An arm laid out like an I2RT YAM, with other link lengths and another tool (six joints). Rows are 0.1 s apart.
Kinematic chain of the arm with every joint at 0, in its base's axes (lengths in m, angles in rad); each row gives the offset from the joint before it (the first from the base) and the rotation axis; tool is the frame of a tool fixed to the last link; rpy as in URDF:
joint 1: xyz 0 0 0.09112 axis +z
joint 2: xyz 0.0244 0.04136 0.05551 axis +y
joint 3: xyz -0.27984 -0.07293 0 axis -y
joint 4: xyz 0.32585 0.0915 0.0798 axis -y
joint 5: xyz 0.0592 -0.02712 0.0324 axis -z
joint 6: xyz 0.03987 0 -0.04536 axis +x
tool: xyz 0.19 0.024 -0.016 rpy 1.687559 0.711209 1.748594
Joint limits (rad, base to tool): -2.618..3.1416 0..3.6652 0..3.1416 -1.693..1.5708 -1.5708..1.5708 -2.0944..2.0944
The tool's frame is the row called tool.
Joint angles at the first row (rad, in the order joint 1, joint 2, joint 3, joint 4, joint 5, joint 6):
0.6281 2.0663 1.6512 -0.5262 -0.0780 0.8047
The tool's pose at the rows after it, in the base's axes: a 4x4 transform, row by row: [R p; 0 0 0 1], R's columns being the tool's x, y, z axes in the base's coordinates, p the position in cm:
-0.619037 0.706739 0.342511 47.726; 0.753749 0.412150 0.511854 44.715; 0.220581 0.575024 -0.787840 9.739; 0 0 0 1
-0.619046 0.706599 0.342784 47.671; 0.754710 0.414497 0.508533 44.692; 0.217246 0.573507 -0.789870 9.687; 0 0 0 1
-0.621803 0.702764 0.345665 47.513; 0.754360 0.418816 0.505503 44.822; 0.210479 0.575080 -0.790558 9.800; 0 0 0 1
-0.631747 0.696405 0.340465 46.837; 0.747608 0.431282 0.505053 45.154; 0.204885 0.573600 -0.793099 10.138; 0 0 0 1
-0.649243 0.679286 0.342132 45.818; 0.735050 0.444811 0.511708 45.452; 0.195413 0.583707 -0.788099 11.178; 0 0 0 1
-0.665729 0.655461 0.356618 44.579; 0.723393 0.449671 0.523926 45.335; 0.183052 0.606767 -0.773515 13.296; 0 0 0 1
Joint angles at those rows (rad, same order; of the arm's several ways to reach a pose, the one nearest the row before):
0.6319 2.0674 1.6512 -0.5327 -0.0784 0.8043
0.6335 2.0674 1.6512 -0.5350 -0.0746 0.8036
0.6392 2.0647 1.6512 -0.5366 -0.0669 0.8024
0.6510 2.0552 1.6501 -0.5476 -0.0628 0.7982
0.6659 2.0216 1.6306 -0.5507 -0.0582 0.7891
0.6792 1.9545 1.5917 -0.5514 -0.0505 0.7811

